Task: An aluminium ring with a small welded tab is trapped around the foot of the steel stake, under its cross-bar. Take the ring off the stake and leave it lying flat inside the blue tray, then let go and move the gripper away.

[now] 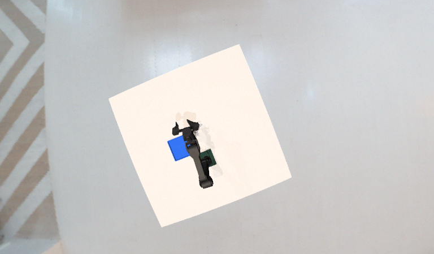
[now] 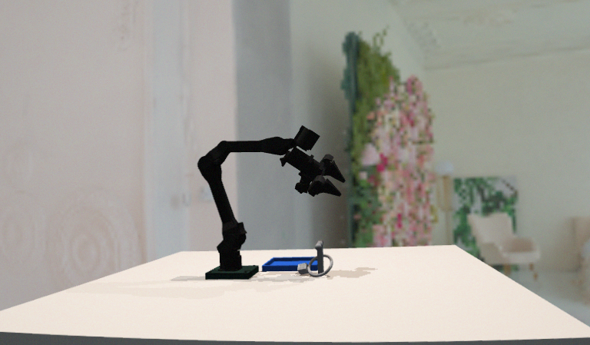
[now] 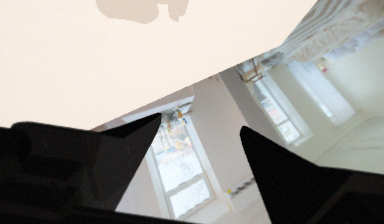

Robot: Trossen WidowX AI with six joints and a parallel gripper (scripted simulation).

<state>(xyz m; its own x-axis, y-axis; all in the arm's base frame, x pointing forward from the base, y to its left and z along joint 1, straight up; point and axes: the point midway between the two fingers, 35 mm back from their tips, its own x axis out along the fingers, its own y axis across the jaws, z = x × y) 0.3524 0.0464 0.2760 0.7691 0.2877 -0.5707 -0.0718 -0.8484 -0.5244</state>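
My gripper tip is now 25 cm above the aluminium ring, 9 cm past it and 4 cm to the left of it. Round my gripper tip: blue tray (27 cm below, 21 cm behind, 13 cm to the left).
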